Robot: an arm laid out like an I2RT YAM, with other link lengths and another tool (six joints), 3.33 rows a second.
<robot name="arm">
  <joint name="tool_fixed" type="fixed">
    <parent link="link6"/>
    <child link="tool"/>
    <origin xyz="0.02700 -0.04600 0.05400" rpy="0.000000 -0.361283 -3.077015"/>
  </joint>
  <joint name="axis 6" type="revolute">
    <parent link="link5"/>
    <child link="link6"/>
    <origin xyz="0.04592 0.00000 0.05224" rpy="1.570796 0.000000 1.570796"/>
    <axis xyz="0 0 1"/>
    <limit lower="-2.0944" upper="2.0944"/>
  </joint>
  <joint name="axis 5" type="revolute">
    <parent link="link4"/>
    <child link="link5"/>
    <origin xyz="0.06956 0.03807 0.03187" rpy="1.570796 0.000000 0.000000"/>
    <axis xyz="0 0 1"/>
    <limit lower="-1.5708" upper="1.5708"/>
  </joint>
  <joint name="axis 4" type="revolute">
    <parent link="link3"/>
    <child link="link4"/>
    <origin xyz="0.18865 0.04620 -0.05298"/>
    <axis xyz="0 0 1"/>
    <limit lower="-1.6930" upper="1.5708"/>
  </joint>
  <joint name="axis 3" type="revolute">
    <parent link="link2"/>
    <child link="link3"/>
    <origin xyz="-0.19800 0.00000 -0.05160" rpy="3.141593 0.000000 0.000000"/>
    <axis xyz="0 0 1"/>
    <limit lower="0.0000" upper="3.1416"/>
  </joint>
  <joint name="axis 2" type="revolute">
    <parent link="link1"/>
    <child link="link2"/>
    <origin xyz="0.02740 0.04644 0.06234" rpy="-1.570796 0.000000 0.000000"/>
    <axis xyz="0 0 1"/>
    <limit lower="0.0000" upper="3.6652"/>
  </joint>
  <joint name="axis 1" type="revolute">
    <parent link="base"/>
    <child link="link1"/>
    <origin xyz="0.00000 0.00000 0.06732"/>
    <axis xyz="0 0 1"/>
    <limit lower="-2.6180" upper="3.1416"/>
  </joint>
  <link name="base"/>
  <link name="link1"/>
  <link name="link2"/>
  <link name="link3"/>
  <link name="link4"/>
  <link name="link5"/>
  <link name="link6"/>
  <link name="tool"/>
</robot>
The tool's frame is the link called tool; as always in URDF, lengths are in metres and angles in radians.
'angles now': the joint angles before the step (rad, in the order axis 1, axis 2, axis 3, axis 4, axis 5, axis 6). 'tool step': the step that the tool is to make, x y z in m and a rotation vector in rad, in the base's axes. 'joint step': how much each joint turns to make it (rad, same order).
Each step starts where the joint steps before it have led.
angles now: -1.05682 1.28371 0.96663 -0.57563 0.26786 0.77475
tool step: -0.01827 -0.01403 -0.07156 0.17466 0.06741 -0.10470
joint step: -0.08588 0.25948 -0.07377 0.13991 -0.00555 0.02739
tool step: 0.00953 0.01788 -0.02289 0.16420 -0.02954 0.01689
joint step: 0.03806 0.05674 0.01369 -0.10549 -0.08107 0.05969
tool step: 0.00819 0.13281 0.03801 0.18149 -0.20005 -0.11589
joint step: 0.37753 -0.52219 -0.09476 -0.51820 -0.12272 0.55213
